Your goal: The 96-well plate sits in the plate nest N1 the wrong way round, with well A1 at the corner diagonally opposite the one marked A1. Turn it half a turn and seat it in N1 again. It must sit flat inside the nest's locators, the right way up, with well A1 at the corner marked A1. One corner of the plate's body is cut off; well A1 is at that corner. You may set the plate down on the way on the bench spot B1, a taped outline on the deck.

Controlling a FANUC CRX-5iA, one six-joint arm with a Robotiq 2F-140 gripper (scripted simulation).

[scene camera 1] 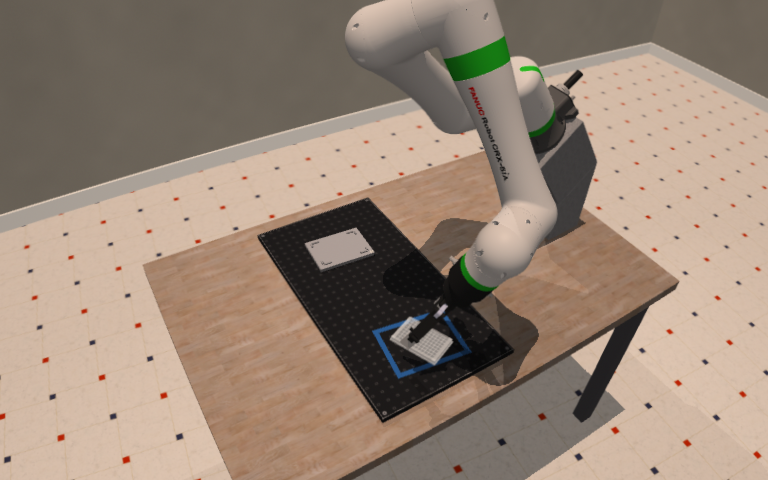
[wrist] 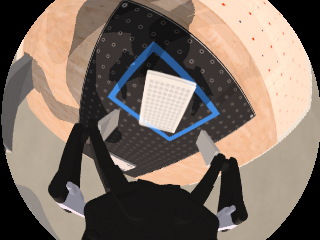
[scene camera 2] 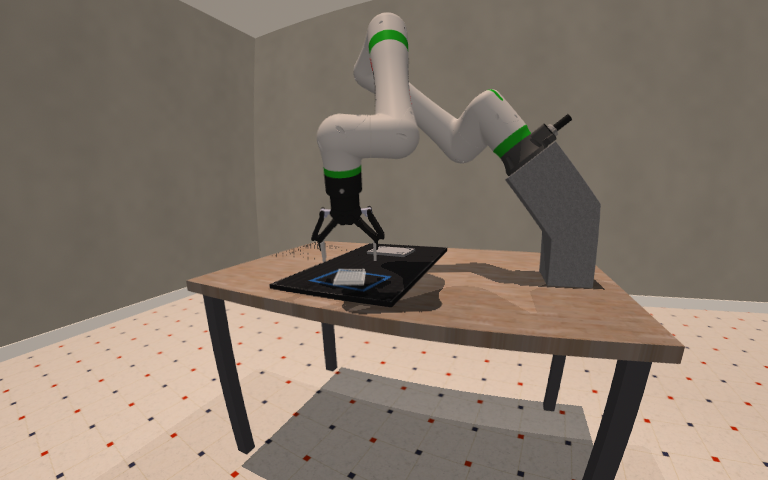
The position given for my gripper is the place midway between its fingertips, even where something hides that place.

Observation:
In view: my gripper [scene camera 2: 349,258] and a white 96-well plate [scene camera 1: 437,353].
The white 96-well plate also shows in the wrist view [wrist: 167,119]. My gripper is seen too in scene camera 1 [scene camera 1: 422,324] and in the wrist view [wrist: 159,127].

